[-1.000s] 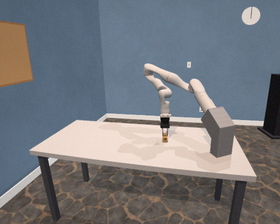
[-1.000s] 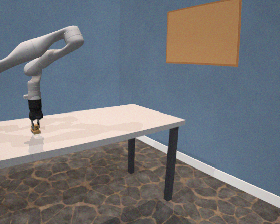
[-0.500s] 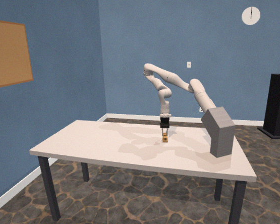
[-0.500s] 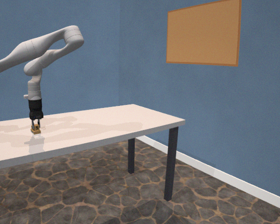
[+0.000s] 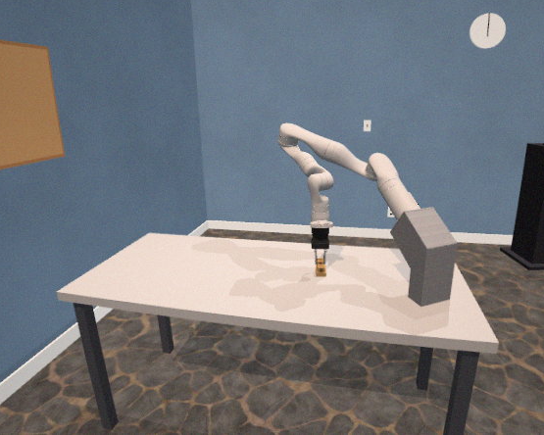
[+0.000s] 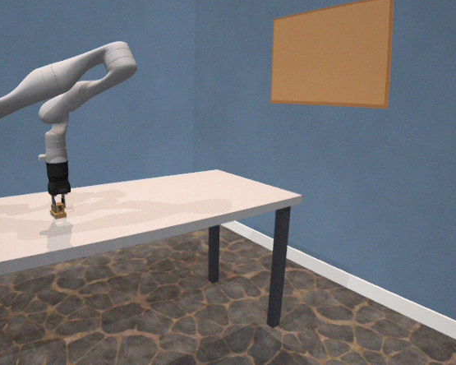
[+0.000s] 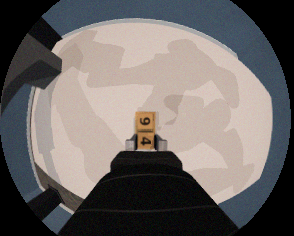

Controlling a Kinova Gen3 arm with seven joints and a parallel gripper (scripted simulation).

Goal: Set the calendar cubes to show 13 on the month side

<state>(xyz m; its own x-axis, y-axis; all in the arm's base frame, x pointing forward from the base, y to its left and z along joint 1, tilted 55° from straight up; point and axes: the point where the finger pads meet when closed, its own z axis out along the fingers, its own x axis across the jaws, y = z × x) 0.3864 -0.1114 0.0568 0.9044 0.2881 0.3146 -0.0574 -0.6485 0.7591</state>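
Now: hand 2 cm to the right of the wooden tray and 4 cm above it.
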